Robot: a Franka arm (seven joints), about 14 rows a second.
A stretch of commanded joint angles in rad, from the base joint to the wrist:
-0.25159, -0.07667, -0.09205, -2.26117, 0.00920, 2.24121, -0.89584
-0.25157, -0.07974, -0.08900, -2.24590, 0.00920, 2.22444, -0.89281
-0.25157, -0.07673, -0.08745, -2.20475, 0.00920, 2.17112, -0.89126
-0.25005, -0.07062, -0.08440, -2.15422, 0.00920, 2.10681, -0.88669
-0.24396, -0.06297, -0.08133, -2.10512, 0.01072, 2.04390, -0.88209
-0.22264, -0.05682, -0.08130, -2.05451, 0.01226, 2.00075, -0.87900
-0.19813, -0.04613, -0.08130, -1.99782, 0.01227, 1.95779, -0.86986
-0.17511, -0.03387, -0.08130, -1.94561, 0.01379, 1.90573, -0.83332
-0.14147, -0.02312, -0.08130, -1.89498, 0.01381, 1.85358, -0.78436
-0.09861, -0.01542, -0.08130, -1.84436, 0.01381, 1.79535, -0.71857
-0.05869, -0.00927, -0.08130, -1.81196, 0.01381, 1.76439, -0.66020
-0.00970, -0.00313, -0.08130, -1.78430, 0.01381, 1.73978, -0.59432
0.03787, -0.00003, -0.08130, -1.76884, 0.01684, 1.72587, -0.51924
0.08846, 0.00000, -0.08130, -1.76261, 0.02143, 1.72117, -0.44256
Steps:
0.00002, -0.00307, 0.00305, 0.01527, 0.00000, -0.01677, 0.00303
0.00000, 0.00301, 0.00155, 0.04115, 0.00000, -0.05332, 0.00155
0.00152, 0.00611, 0.00305, 0.05053, 0.00000, -0.06431, 0.00457
0.00609, 0.00765, 0.00307, 0.04910, 0.00152, -0.06291, 0.00460
0.02132, 0.00615, 0.00003, 0.05061, 0.00154, -0.04315, 0.00309
0.02451, 0.01069, 0.00000, 0.05669, 0.00001, -0.04296, 0.00914
0.02302, 0.01226, 0.00000, 0.05221, 0.00152, -0.05206, 0.03654
0.03364, 0.01075, 0.00000, 0.05063, 0.00002, -0.05215, 0.04896
0.04286, 0.00770, 0.00000, 0.05062, 0.00000, -0.05823, 0.06579
0.03992, 0.00615, 0.00000, 0.03240, 0.00000, -0.03096, 0.05837
0.04899, 0.00614, 0.00000, 0.02766, 0.00000, -0.02461, 0.06588
0.04757, 0.00310, 0.00000, 0.01546, 0.00303, -0.01391, 0.07508
0.05059, 0.00003, 0.00000, 0.00623, 0.00459, -0.00470, 0.07668

